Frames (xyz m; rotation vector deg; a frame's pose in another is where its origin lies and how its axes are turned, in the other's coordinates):
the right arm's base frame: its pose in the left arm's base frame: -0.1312 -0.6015 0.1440 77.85 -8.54 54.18
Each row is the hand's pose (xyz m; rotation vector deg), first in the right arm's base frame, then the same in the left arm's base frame.
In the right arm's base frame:
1: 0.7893 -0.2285 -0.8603 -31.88 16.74 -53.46
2: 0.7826 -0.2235 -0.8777 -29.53 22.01 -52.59
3: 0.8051 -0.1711 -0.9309 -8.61 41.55 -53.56
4: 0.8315 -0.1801 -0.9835 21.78 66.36 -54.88
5: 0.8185 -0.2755 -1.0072 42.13 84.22 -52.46
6: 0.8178 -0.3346 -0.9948 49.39 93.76 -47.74
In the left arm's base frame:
1: 0.1604 0.5496 0.2163 35.75 22.76 14.52
2: 0.1456 0.5611 0.2116 35.29 26.77 18.45
3: 0.1038 0.6140 0.2508 41.36 50.42 30.94
4: 0.1045 0.6733 0.2460 47.39 84.99 44.71
5: 0.1479 0.6955 0.1596 47.45 108.98 55.40
6: 0.1909 0.6892 0.1176 44.57 118.22 63.59

